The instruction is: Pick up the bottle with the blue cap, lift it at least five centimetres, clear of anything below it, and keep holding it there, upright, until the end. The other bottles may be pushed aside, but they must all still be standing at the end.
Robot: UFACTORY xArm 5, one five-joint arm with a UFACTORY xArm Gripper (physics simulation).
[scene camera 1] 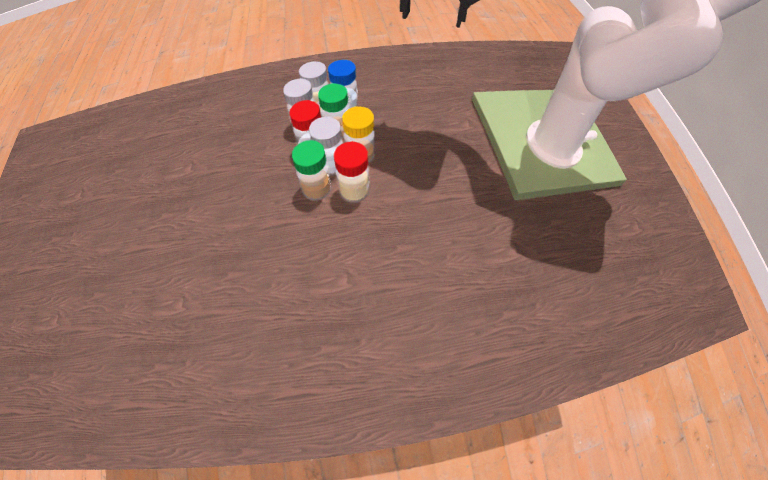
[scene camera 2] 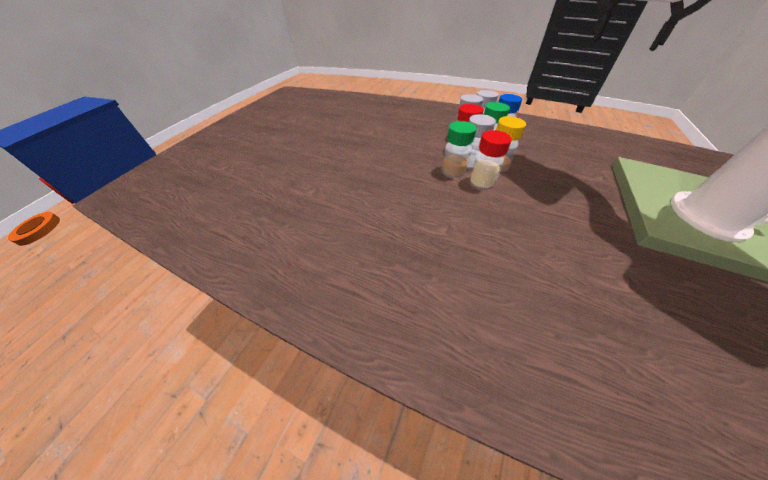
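Seen in the pictures: gripper, fingertip midpoint: (scene camera 1: 432, 19) (scene camera 2: 622, 44); arm's base at its link origin: (scene camera 1: 554, 144) (scene camera 2: 707, 216).
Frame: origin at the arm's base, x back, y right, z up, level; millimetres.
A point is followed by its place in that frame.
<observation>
The bottle with the blue cap (scene camera 1: 342, 72) @[y 223, x -387, z 80 mm] (scene camera 2: 510, 103) @[y 212, x -386, z 75 mm] stands upright at the back right of a tight group of bottles. Directly in front of it is a bottle with a green cap (scene camera 1: 333, 97) @[y 156, x -419, z 80 mm] (scene camera 2: 496, 110) @[y 144, x -421, z 80 mm]. Beside it on the left is a bottle with a grey cap (scene camera 1: 312, 73) @[y 241, x -443, z 79 mm] (scene camera 2: 487, 96) @[y 230, x -442, z 80 mm]. Its lower body is mostly hidden. The other bottles stand upright too. My gripper (scene camera 1: 432, 13) @[y 168, x -234, z 212 mm] (scene camera 2: 631, 35) @[y 168, x -234, z 212 mm] is open and empty, high up at the top edge of both views, to the right of the blue-capped bottle. Its upper part is cut off.
Nearer the front stand bottles with a yellow cap (scene camera 1: 357, 121) @[y 82, x -392, z 80 mm] (scene camera 2: 511, 127) @[y 66, x -392, z 79 mm], a red cap (scene camera 1: 351, 158) @[y 6, x -422, z 79 mm] (scene camera 2: 495, 143) @[y -11, x -423, z 79 mm] and a green cap (scene camera 1: 308, 156) @[y 32, x -487, z 79 mm] (scene camera 2: 462, 133) @[y 13, x -485, z 78 mm]. The arm's base stands on a green board (scene camera 1: 498, 135) @[y 48, x -114, z 0 mm] (scene camera 2: 634, 198) @[y 16, x -127, z -2 mm] at the right. The table's back edge lies behind the group.
</observation>
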